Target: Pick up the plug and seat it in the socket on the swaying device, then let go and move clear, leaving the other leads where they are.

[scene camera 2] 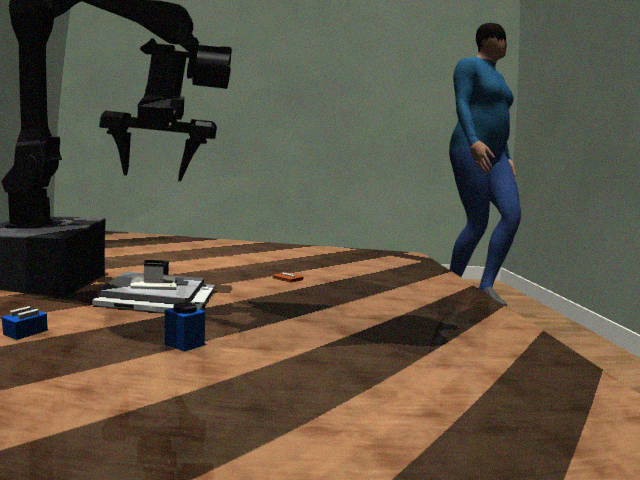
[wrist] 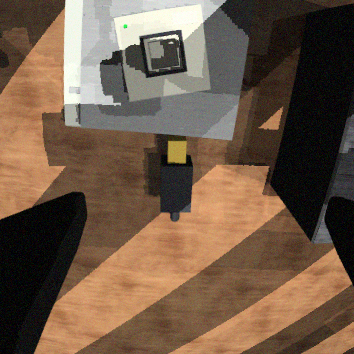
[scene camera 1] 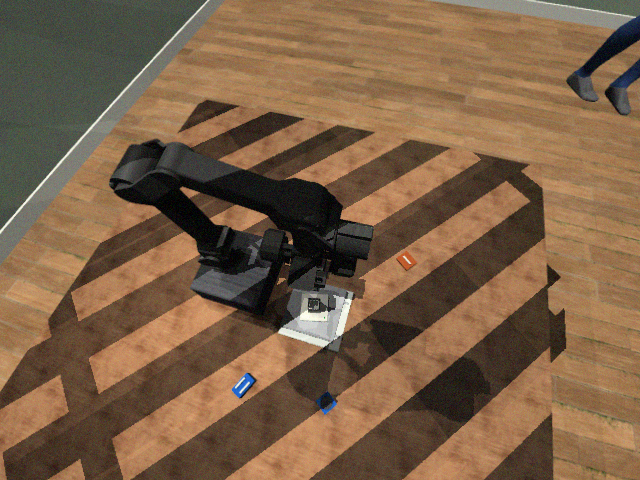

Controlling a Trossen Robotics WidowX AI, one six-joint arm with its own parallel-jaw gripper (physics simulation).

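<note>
The plug (wrist: 176, 187), a black body with a gold tip, lies beside the device in the wrist view, its tip towards the device's near edge. The device is a grey and white stacked plate (scene camera 1: 293, 321) (scene camera 2: 180, 295) (wrist: 165, 119). Its raised socket (scene camera 1: 313, 303) (scene camera 2: 153, 272) (wrist: 145, 57), a square black-rimmed opening, stands on a cream pad with a green dot. My gripper (scene camera 2: 152, 177) (wrist: 209, 207) is open and empty, high above the table, fingers pointing down. In the wrist view the plug shows between the two fingers, nearer the left one. The plug cannot be made out in the scene views.
A blue block with white bars (scene camera 1: 243, 385) (scene camera 2: 24, 325), a taller blue box with a dark round top (scene camera 1: 326, 403) (scene camera 2: 184, 329) and a flat orange block (scene camera 1: 406, 260) (scene camera 2: 287, 277) stand around the device. The arm's black base is close to it. A person (scene camera 2: 483, 113) stands behind. Striped shadows cross the table.
</note>
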